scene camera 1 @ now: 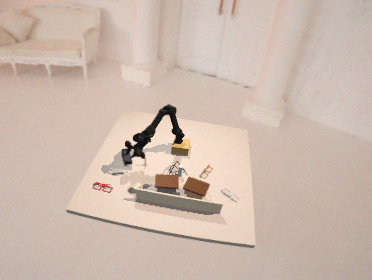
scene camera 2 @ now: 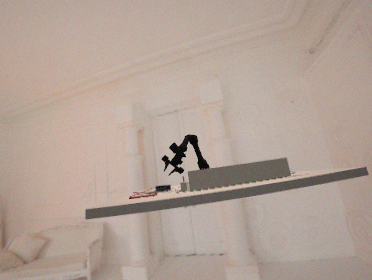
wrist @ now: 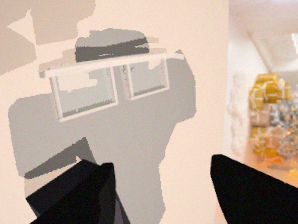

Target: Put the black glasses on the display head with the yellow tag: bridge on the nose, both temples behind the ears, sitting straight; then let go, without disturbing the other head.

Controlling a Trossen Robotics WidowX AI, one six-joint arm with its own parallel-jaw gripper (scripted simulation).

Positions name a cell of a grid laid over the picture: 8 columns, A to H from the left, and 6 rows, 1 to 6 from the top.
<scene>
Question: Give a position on a long grey wall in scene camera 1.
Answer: At D5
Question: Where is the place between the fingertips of my gripper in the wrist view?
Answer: At E5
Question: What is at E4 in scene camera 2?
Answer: A long grey wall.
</scene>
